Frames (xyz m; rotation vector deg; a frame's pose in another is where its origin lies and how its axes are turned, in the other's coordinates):
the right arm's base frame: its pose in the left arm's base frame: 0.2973 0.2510 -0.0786 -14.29 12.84 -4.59
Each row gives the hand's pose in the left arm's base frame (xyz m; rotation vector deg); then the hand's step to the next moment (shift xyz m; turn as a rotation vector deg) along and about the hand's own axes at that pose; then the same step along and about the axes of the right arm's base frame.
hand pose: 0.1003 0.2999 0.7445 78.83 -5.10 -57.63
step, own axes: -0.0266 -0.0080 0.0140 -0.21 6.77 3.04
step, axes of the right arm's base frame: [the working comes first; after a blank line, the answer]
step, axes of the left arm's base frame: -0.0286 0.0072 0.0099 1.71 -3.09 6.53

-0.0306 0.0030 0.0045 0.62 -4.55 5.83
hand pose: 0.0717 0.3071 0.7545 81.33 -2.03 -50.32
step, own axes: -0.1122 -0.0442 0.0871 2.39 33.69 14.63
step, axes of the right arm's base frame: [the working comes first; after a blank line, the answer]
step, axes of the left arm's base frame: -0.1449 -0.0073 0.0327 11.13 -16.80 30.80

-0.1470 -0.0227 -0.0041 6.14 -23.47 27.68
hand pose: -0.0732 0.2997 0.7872 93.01 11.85 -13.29
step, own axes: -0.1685 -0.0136 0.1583 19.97 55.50 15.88
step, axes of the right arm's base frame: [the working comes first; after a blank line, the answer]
step, axes of the left arm's base frame: -0.1696 -0.1559 0.0235 33.96 -19.59 46.84

-0.1532 -0.1652 -0.0535 25.26 -29.07 47.42
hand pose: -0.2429 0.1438 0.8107 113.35 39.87 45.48
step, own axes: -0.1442 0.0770 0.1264 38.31 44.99 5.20
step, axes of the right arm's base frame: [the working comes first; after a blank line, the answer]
step, axes of the left arm's base frame: 0.0152 -0.2047 -0.0241 35.95 4.00 47.02

0.0416 -0.1908 -0.0675 24.65 -6.22 53.59
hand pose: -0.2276 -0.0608 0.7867 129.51 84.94 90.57
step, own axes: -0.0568 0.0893 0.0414 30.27 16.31 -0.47
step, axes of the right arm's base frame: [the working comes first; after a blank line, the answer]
step, axes of the left arm's base frame: 0.0886 -0.0689 -0.0181 11.99 11.62 30.06

0.0972 -0.0575 -0.0130 4.12 4.22 33.88
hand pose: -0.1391 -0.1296 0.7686 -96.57 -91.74 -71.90
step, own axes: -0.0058 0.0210 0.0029 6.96 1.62 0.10
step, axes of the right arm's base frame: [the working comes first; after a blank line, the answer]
step, axes of the left arm's base frame: 0.0215 -0.0044 -0.0014 0.78 3.25 6.32

0.0216 -0.0028 0.0026 -0.91 1.58 6.91
